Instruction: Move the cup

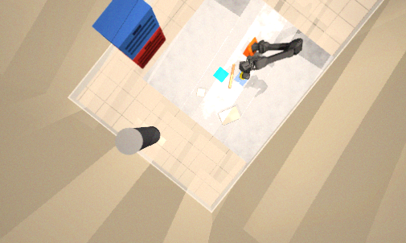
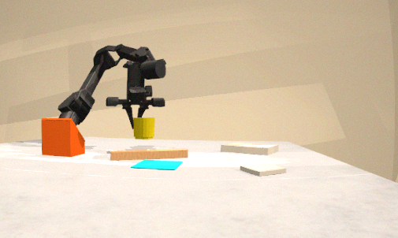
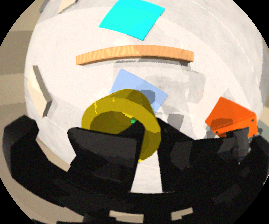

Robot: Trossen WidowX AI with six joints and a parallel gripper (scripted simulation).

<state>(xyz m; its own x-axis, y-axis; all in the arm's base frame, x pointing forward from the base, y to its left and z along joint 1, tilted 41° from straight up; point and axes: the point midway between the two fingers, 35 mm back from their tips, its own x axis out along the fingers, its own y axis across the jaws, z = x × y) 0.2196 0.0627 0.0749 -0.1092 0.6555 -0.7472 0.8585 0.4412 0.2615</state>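
The cyan pad is 150 mm to the right of my gripper tip, 140 mm ahead of it and 90 mm below it. The rest, counted from my gripper tip: yellow cup (20 mm to the left, 20 mm ahead); then green marble (20 mm to the left, 20 mm below, 10 mm ahead); then pale blue pad (90 mm below, 20 mm to the left, 20 mm ahead).
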